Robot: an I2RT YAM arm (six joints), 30 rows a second.
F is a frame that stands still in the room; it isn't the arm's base.
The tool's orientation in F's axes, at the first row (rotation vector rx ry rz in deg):
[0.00, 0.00, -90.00]
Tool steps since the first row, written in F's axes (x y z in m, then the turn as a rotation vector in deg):
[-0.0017, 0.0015, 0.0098, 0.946, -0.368, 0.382]
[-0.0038, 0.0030, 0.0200, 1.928, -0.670, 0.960]
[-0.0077, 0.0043, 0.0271, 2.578, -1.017, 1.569]
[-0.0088, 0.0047, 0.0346, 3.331, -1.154, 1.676]
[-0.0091, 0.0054, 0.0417, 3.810, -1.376, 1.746]
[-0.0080, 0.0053, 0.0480, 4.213, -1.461, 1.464]
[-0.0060, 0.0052, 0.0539, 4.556, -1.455, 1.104]
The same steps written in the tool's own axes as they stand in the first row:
[-0.0015, -0.0017, 0.0098, 0.368, 0.946, 0.382]
[-0.0030, -0.0038, 0.0200, 0.670, 1.928, 0.960]
[-0.0043, -0.0077, 0.0271, 1.017, 2.578, 1.569]
[-0.0047, -0.0088, 0.0346, 1.154, 3.331, 1.676]
[-0.0054, -0.0091, 0.0417, 1.376, 3.810, 1.746]
[-0.0053, -0.0080, 0.0480, 1.461, 4.213, 1.464]
[-0.0052, -0.0060, 0.0539, 1.455, 4.556, 1.104]

